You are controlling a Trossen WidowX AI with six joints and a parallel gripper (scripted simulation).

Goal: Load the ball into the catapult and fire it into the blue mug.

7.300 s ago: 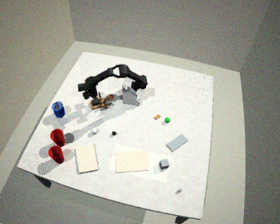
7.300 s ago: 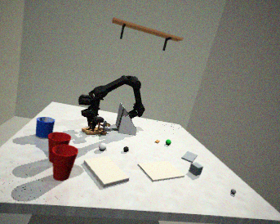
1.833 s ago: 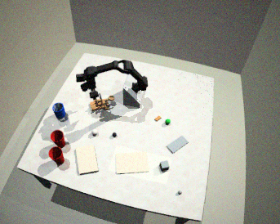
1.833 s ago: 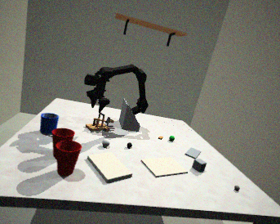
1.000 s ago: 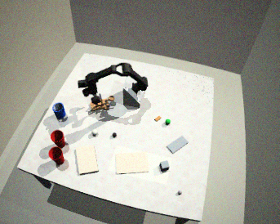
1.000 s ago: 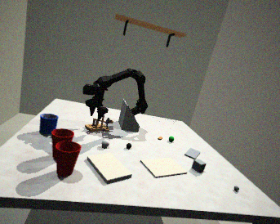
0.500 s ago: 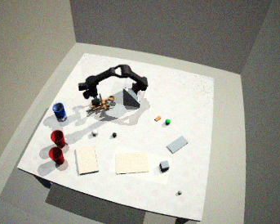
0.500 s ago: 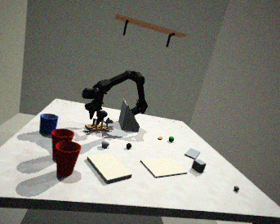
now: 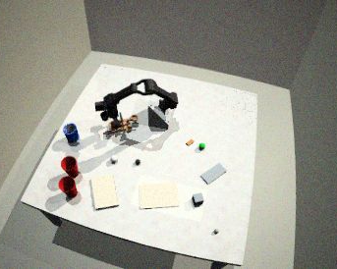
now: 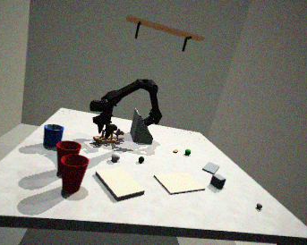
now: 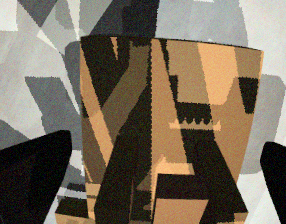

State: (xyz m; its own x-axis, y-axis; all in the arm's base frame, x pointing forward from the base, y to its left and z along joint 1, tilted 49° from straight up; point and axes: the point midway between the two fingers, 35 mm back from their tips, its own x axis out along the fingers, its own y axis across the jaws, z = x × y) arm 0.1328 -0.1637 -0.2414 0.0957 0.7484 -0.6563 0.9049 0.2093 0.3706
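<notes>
The black ball is 250 mm ahead of my gripper tip, 190 mm to the left of it and 20 mm below it. Also, from my gripper tip: blue mug 270 mm to the right, 120 mm ahead; pale grey ball 250 mm ahead, 50 mm to the left, 10 mm below; wooden catapult 70 mm to the left, 20 mm behind, 20 mm above.
</notes>
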